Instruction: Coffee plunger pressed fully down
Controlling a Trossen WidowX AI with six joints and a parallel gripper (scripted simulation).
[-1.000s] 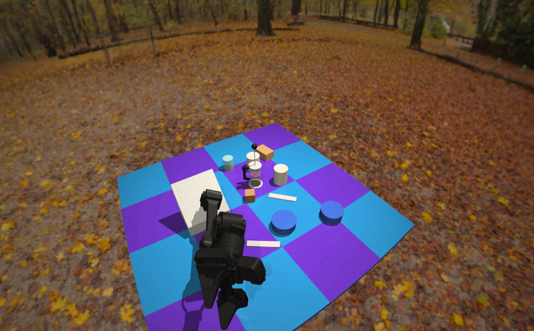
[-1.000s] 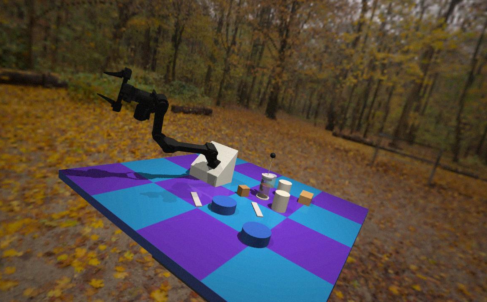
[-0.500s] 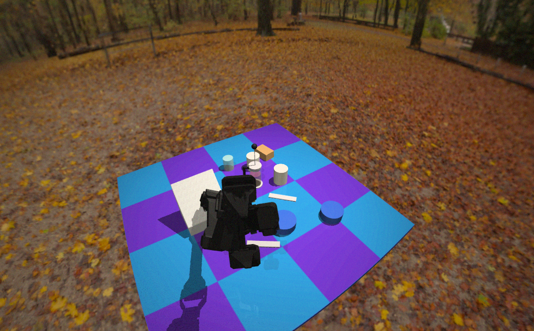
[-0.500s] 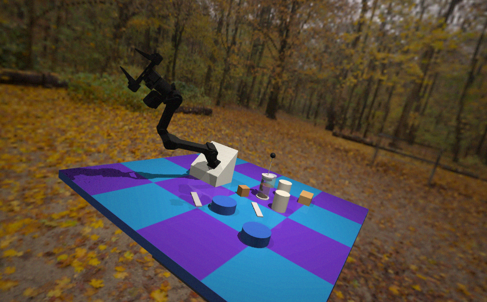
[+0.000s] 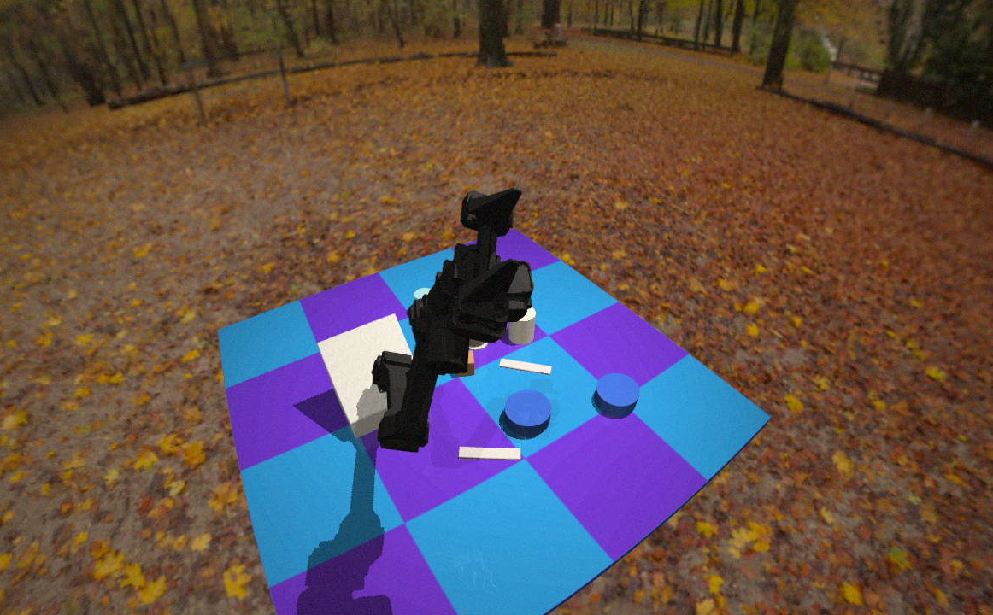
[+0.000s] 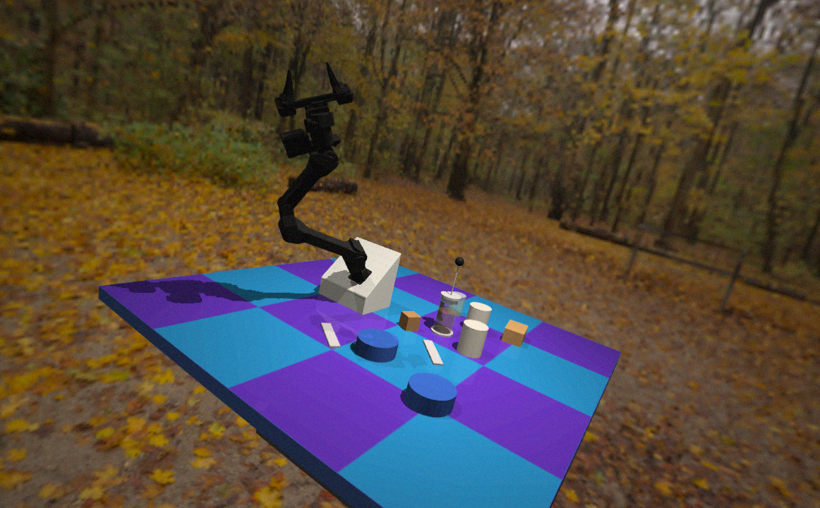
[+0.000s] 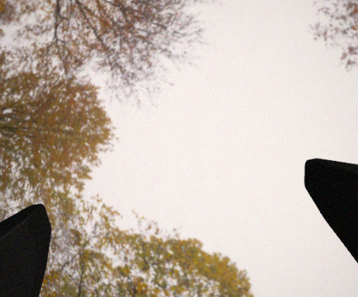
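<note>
Now: the coffee press 58 cm below my gripper tip, 57 cm to the left of it and 21 cm ahead of it. The rest, counted from my gripper tip: orange block: 77 cm to the left, 69 cm below, 41 cm ahead; orange cube: 69 cm below, 47 cm to the left, 14 cm ahead.
</note>
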